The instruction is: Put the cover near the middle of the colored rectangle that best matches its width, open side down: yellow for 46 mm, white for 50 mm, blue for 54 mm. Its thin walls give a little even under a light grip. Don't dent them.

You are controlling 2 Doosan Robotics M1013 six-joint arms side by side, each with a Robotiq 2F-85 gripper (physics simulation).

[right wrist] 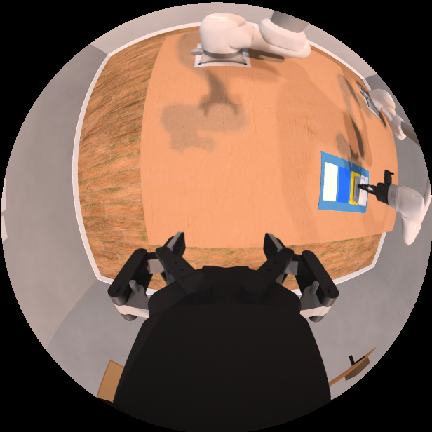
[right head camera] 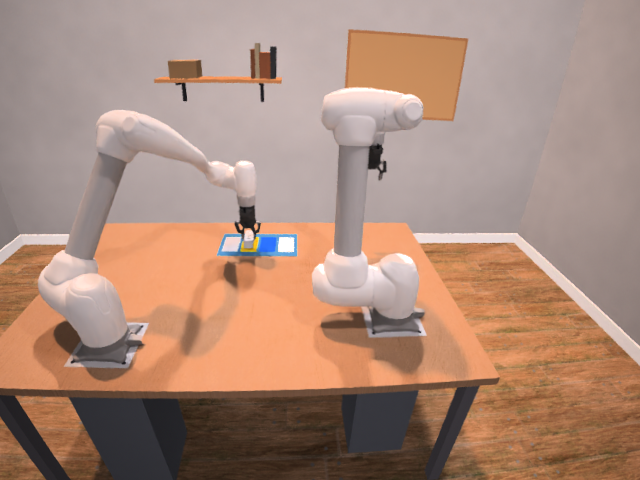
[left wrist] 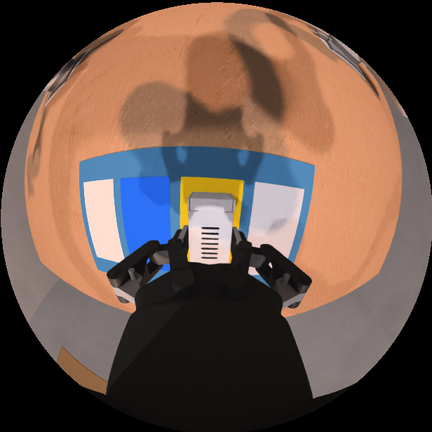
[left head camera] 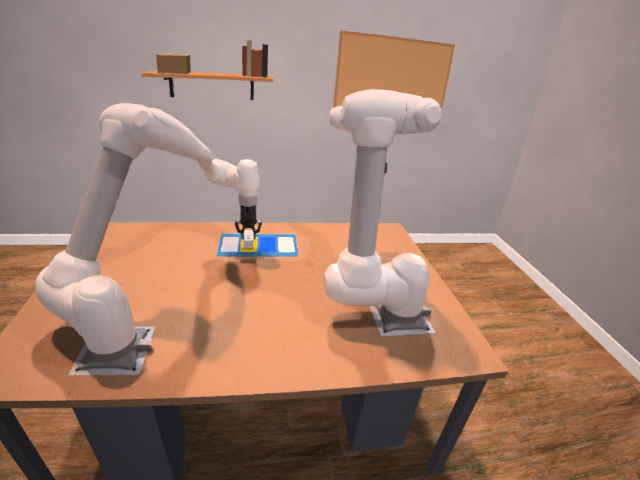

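Observation:
The white cover (left head camera: 248, 239) (right head camera: 248, 239) (left wrist: 210, 220), with black slots on the side facing the left wrist camera, is low over the yellow rectangle (left head camera: 254, 248) (left wrist: 212, 184); whether it touches cannot be told. Its open side does not show. My left gripper (left head camera: 248, 233) (left wrist: 209, 233) is shut on the cover, one finger at each side. The blue rectangle (left head camera: 267, 244) (left wrist: 145, 215), a white rectangle (left head camera: 286, 244) (left wrist: 102, 220) and a pale grey-white one (left head camera: 230, 244) (left wrist: 280, 205) flank it. My right gripper (right head camera: 381, 173) (right wrist: 224, 240) is open and empty, high up.
The rectangles lie on a blue mat (left wrist: 135, 157) near the back edge of the wooden table (left head camera: 289, 330). The left arm's shadow falls in front of the mat. The right arm (left head camera: 368, 201) stands at the right of the head views. A shelf (left head camera: 206, 76) and an orange-brown board (left head camera: 395, 67) are on the wall.

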